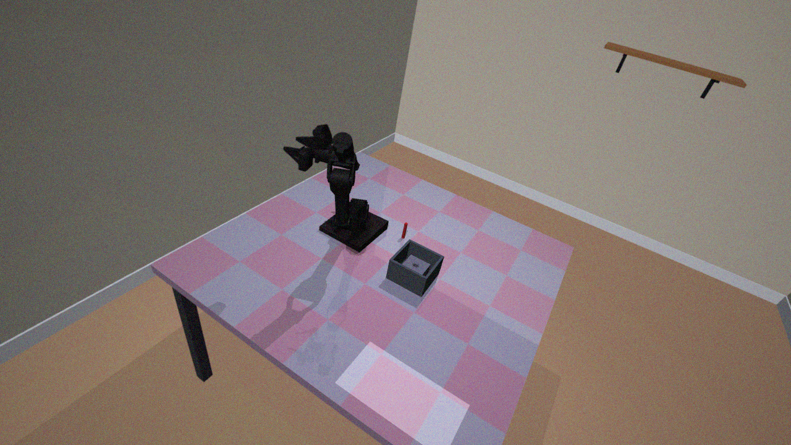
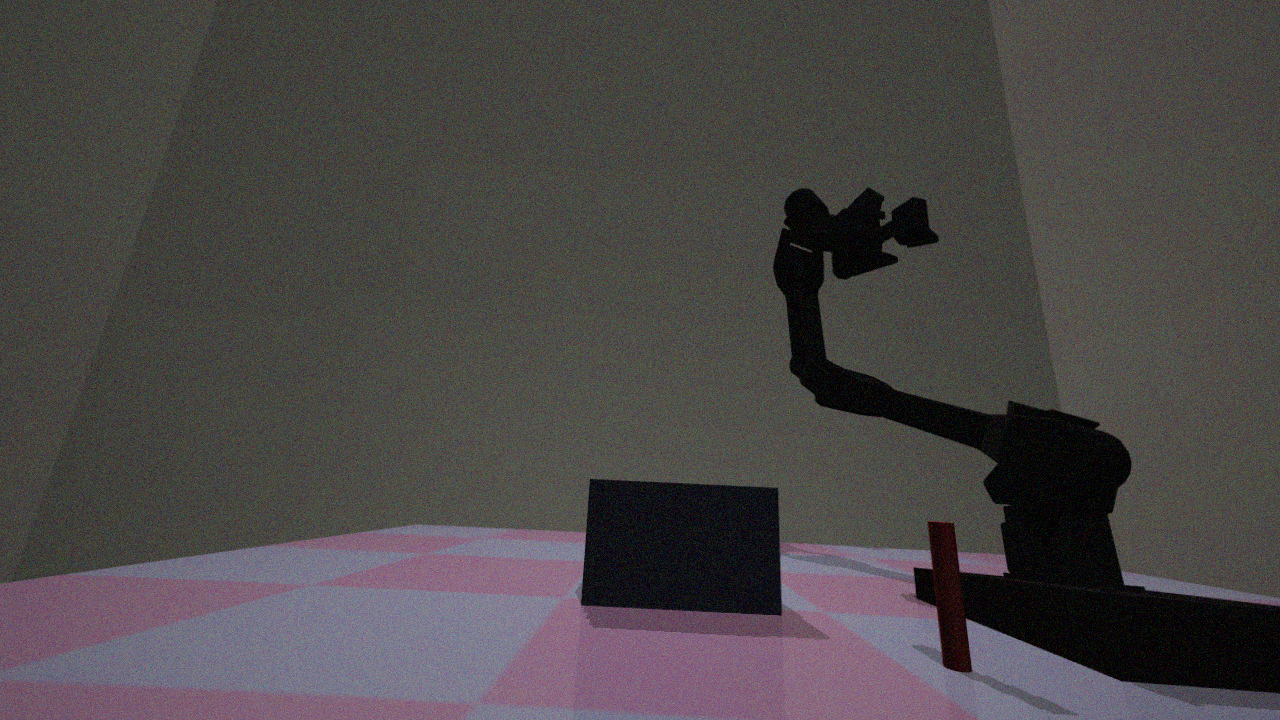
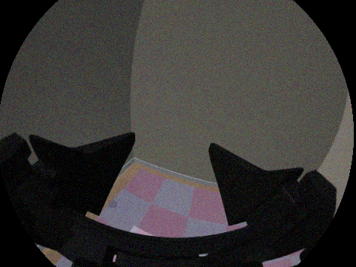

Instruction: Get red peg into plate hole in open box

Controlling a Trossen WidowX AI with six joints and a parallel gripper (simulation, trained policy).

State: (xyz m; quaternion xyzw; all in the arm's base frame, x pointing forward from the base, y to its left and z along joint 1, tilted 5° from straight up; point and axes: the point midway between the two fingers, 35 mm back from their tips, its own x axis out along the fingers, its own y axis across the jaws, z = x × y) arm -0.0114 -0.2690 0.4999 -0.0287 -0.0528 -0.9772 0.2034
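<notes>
My gripper tip is now 21 cm short of the red peg, 46 cm to the right of it and 47 cm above it. From my gripper tip the other things lie so: dark grey box (38 cm ahead, 30 cm to the left, 48 cm below); then grey plate (38 cm ahead, 30 cm to the left, 46 cm below).
</notes>
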